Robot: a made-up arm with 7 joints.
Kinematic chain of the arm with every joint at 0, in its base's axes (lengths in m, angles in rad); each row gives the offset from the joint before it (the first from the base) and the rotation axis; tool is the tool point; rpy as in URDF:
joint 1: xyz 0 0 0.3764 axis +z
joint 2: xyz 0 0 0 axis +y
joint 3: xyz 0 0 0.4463 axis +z
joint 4: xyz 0.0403 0 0 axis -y
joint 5: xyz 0.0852 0 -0.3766 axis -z
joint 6: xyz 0 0 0 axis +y
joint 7: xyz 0.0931 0 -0.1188 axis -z
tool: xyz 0 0 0 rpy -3.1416 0 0
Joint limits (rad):
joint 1: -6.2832..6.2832
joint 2: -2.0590..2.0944
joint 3: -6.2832..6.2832
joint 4: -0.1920..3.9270
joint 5: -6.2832..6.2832
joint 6: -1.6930..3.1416
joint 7: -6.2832..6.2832
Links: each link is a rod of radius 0.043 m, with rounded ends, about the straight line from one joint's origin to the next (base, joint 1, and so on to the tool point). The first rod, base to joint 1, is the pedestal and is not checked.
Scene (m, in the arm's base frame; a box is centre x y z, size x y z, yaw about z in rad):
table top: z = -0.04
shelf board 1: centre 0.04 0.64 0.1 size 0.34 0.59 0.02 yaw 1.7
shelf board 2: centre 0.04 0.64 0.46 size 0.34 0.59 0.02 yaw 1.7
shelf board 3: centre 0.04 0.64 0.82 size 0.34 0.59 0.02 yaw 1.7
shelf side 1: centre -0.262 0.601 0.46 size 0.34 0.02 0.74 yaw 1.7
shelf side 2: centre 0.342 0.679 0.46 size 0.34 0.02 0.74 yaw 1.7
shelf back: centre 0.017 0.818 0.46 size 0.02 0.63 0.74 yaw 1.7
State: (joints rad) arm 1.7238 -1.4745 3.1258 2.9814 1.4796 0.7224 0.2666
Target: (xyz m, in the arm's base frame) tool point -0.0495 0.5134 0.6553
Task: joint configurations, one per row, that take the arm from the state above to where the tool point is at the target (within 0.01 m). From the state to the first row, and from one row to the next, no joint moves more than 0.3 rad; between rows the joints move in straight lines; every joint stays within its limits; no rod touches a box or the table.
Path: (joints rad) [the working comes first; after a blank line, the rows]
Joints at the target: 3.3757 -0.5314 4.7006 1.1157 1.2212 1.3177 0.2666
Straight joint move there: touches shelf side 2.

1: 1.8922 -1.4055 3.3725 2.7023 1.4351 0.8452 0.2666
2: 2.0605 -1.3364 3.6192 2.4232 1.3906 0.9681 0.2666
3: 2.2289 -1.2674 3.8659 2.1442 1.3461 1.0909 0.2666
4: 2.3973 -1.1984 4.1126 1.8651 1.3016 1.2137 0.2666
5: 2.5656 -1.1294 4.3593 1.5860 1.2570 1.3365 0.2666
6: 2.7340 -1.0603 4.6060 1.3069 1.2125 1.4594 0.2666
7: 2.9024 -0.9913 4.8527 1.0278 1.1680 1.5822 0.2666
8: 3.0707 -0.9223 5.0994 0.7488 1.1235 1.7050 0.2666
9: 3.2232 -0.7268 4.9000 0.9322 1.1723 1.5114 0.2666
10: 3.3757 -0.5314 4.7006 1.1157 1.2212 1.3177 0.2666

